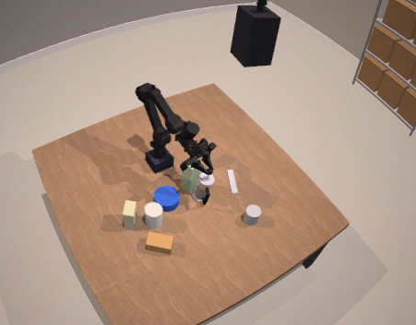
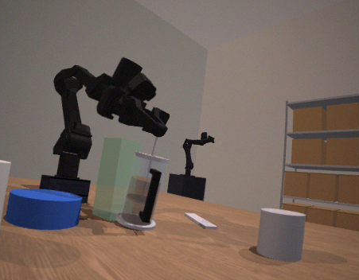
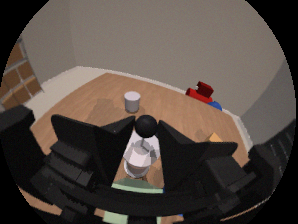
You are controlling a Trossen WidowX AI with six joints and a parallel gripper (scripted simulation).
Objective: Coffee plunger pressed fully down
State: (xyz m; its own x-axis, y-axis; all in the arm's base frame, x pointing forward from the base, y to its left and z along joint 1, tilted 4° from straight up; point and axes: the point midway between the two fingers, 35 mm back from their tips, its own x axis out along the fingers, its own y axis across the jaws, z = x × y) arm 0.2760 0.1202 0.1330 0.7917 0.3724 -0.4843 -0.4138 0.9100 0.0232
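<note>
Right now the coffee press is 10 cm below my gripper tip and 1 cm to the right of it. Also, from my gripper tip: pale green block: 11 cm below, 10 cm behind, 4 cm to the right; orange block: 30 cm to the right, 18 cm ahead, 17 cm below; blue disc: 18 cm to the right, 18 cm below, 4 cm behind.
</note>
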